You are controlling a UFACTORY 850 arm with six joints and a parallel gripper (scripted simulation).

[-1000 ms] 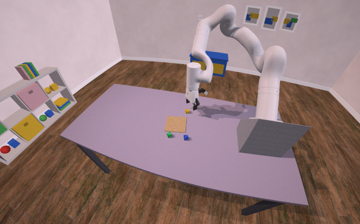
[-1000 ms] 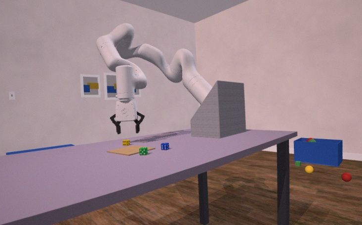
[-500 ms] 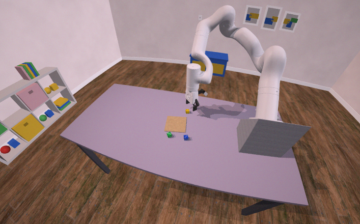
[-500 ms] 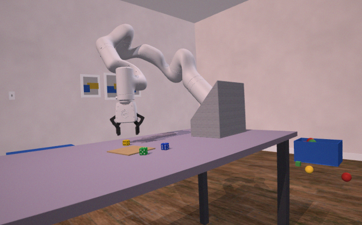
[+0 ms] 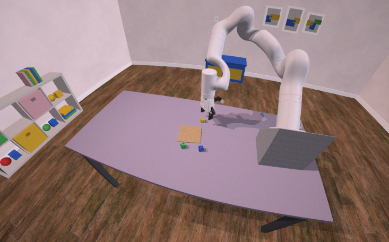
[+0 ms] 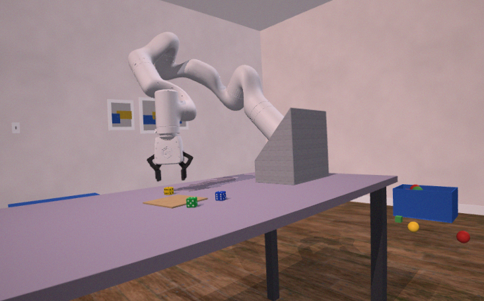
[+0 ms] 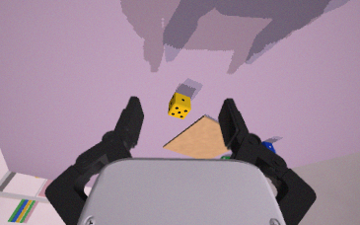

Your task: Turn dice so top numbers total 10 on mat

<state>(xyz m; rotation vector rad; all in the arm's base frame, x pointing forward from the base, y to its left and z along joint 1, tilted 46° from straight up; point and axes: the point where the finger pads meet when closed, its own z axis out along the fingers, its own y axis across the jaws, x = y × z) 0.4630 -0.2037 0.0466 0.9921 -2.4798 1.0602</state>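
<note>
Right now the yellow die is 40 mm below my hand, 20 mm to the left of it and 20 mm ahead of it. Also, from my hand: blue die (260 mm to the left, 40 mm below, 20 mm behind); tan mat (150 mm to the left, 80 mm ahead, 50 mm below); green die (260 mm to the left, 90 mm ahead, 40 mm below).
</note>
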